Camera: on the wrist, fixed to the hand. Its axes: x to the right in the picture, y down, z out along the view.
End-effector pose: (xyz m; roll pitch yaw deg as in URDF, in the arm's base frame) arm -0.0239 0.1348 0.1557 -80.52 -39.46 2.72
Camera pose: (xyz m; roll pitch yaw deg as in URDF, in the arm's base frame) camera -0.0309 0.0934 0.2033 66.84 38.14 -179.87
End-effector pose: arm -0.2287 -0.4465 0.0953 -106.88 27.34 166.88
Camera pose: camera -0.2699 -0.4185 0.1346 96.07 -27.57 -15.82
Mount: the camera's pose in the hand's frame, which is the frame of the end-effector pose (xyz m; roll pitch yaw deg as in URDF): 0.0233 -0.0486 -0.0335 -12.08 -2.22 -179.06
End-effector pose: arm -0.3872 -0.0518 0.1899 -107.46 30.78 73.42
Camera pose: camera -0.3566 -0.0099 0.2264 96.84 -30.98 -109.38
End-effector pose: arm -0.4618 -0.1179 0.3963 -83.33 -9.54 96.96
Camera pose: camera -0.4251 -0.0977 0.4439 70.94 8.34 -85.16
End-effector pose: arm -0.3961 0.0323 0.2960 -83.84 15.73 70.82
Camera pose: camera -0.3484 0.0523 0.3327 72.40 -16.89 -111.38
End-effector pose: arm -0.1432 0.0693 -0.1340 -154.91 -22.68 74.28
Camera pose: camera -0.1714 0.0792 -0.0780 142.06 24.28 -107.69
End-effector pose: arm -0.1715 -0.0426 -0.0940 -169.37 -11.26 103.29
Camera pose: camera -0.2153 -0.0379 -0.0484 157.02 13.27 -78.08
